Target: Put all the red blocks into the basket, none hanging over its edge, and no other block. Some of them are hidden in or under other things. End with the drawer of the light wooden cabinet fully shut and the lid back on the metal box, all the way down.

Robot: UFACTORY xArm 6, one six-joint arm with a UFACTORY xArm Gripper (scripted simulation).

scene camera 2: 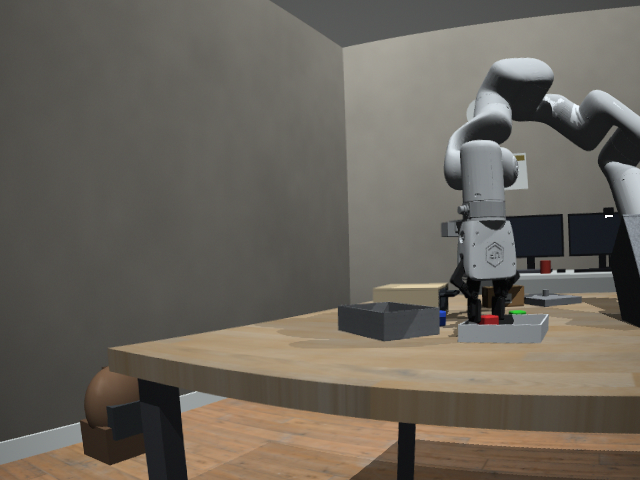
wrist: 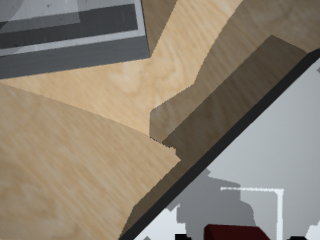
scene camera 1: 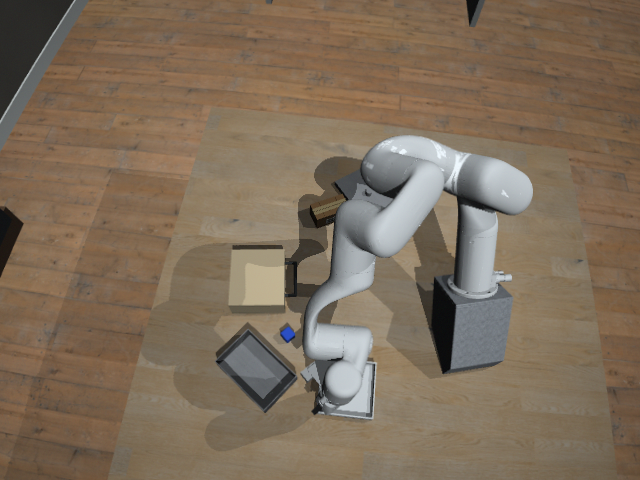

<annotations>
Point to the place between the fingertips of my gripper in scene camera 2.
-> At 486,320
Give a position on a white basket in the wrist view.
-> At 255,174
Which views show the white basket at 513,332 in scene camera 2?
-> Scene camera 2, the wrist view and scene camera 1: all of them.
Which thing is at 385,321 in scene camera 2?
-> A grey metal box.
</annotations>
